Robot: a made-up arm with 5 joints.
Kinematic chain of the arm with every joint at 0, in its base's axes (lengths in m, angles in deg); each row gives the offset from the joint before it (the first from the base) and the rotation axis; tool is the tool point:
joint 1: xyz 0 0 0.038 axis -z
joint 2: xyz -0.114 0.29 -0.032 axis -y
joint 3: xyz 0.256 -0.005 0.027 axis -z
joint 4: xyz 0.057 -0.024 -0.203 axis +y
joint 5: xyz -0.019 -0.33 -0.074 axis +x
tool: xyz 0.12 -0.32 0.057
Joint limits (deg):
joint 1: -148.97..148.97
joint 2: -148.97..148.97
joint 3: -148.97..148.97
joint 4: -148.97..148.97
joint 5: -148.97..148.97
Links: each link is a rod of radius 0.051 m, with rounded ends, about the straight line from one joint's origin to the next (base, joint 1, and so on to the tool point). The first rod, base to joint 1, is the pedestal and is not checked.
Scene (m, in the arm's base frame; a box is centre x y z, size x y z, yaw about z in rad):
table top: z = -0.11
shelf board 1: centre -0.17 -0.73 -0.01 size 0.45 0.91 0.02 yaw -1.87
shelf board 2: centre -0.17 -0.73 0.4 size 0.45 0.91 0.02 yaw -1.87
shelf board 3: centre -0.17 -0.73 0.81 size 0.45 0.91 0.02 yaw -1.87
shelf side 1: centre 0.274 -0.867 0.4 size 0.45 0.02 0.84 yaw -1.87
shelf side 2: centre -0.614 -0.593 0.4 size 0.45 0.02 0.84 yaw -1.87
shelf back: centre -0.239 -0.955 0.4 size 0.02 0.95 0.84 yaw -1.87
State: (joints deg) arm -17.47 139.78 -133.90 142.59 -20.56
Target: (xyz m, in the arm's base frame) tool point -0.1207 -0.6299 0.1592
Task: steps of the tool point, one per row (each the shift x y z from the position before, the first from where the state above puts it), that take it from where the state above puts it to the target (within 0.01 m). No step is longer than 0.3 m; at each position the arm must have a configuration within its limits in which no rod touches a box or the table.
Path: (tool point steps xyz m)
1: 0.1684 -0.0312 0.1340
2: 0.2187 -0.0761 0.0980
3: 0.2410 -0.1282 0.0337
4: 0.2222 -0.1767 -0.0480
5: 0.1606 -0.2065 -0.1302
6: 0.0656 -0.2041 -0.1947
7: -0.0423 -0.1632 -0.2270
8: -0.0689 -0.0821 -0.0286
9: -0.0889 -0.0694 -0.0343
10: -0.1065 -0.0504 -0.0397
11: -0.1196 -0.0260 -0.0443
12: -0.1262 0.0030 -0.0482

